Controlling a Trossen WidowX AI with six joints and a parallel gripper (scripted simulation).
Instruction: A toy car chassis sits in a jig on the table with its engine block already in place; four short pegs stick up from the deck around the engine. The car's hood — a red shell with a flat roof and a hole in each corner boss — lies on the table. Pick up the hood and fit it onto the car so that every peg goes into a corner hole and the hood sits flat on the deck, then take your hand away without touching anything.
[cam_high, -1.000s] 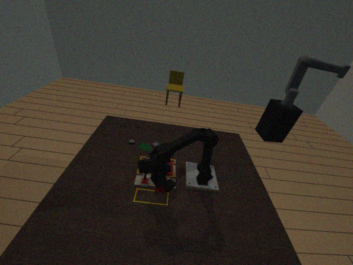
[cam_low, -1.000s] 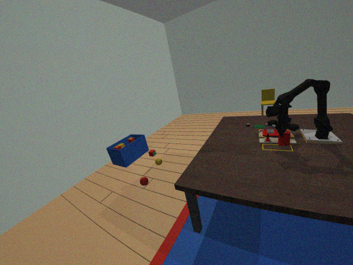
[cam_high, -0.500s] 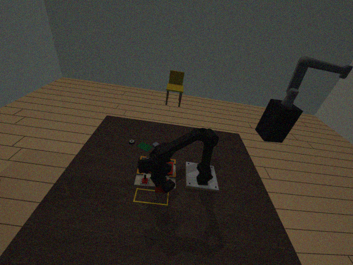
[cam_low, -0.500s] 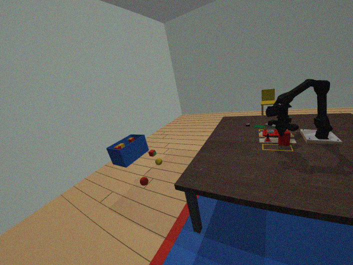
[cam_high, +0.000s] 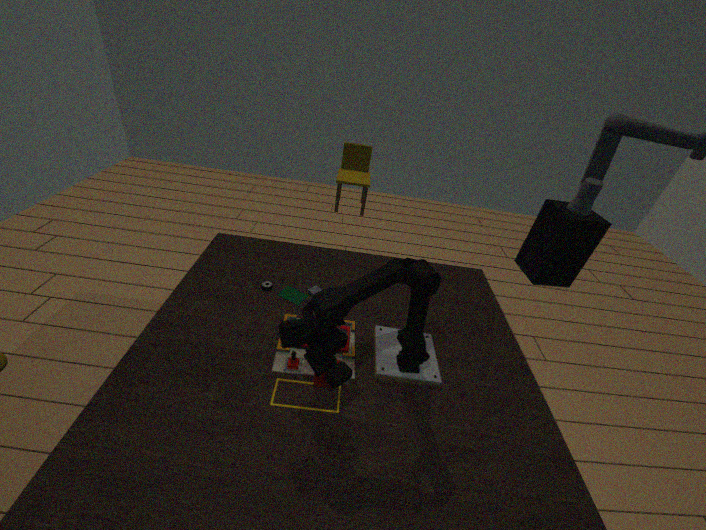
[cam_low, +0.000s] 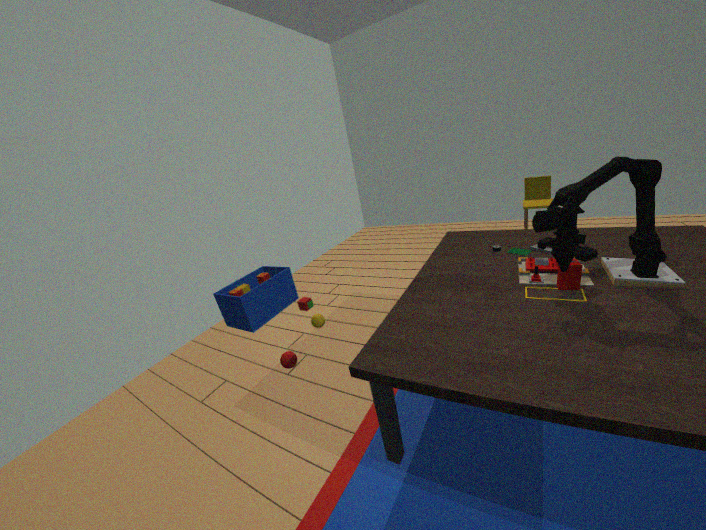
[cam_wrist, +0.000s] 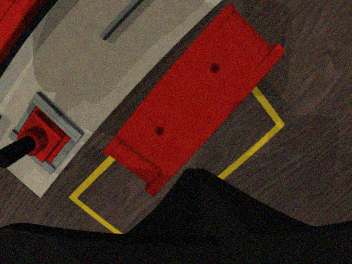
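Now: the red hood 20 mm behind my gripper tip, 20 mm to the right of it and 30 mm below it. Round my gripper tip: grey piece: 10 mm ahead, 410 mm to the right, 70 mm below; then green plate: 110 mm ahead, 410 mm to the right, 80 mm below; then grey jig plate: 10 mm ahead, 180 mm to the right, 70 mm below.
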